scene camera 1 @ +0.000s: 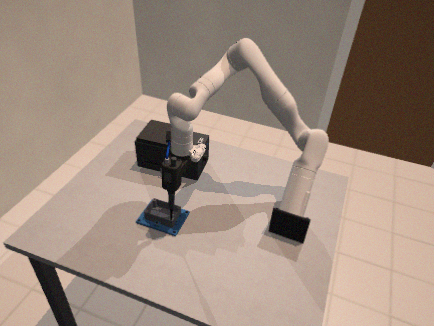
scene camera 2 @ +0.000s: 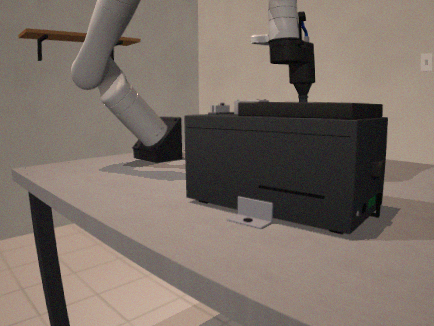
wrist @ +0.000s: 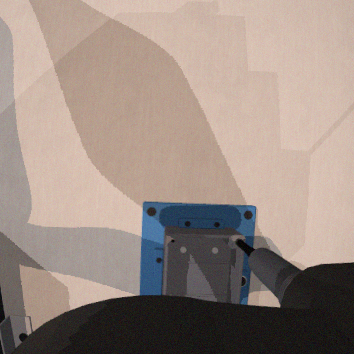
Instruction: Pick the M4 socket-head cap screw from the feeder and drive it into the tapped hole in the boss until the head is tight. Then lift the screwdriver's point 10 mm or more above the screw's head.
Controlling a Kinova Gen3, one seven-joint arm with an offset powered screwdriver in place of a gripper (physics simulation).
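The gripper is a black powered screwdriver [scene camera 1: 171,217] [wrist: 239,242], upright over the grey open-topped housing [scene camera 1: 158,219] [wrist: 171,275]. Its thin bit reaches down to the boss in one corner of the housing; in the wrist view the tip meets the pale top of that boss [wrist: 233,241]. The housing sits on a blue plate [scene camera 1: 180,226] [wrist: 149,235]. In scene camera 2 the tool's nose [scene camera 2: 303,96] shows, and the feeder hides the bit's tip. The M4 screw cannot be made out at the tip or in the hole. The screw feeder [scene camera 1: 149,154] [scene camera 2: 270,160] is the large black box behind.
A small grey angle bracket [scene camera 2: 255,207] [wrist: 13,331] stands on the table beside the feeder. The arm's black base [scene camera 1: 290,226] [scene camera 2: 175,142] stands on the table, to the right in scene camera 1. A wooden shelf [scene camera 2: 60,35] is on the wall.
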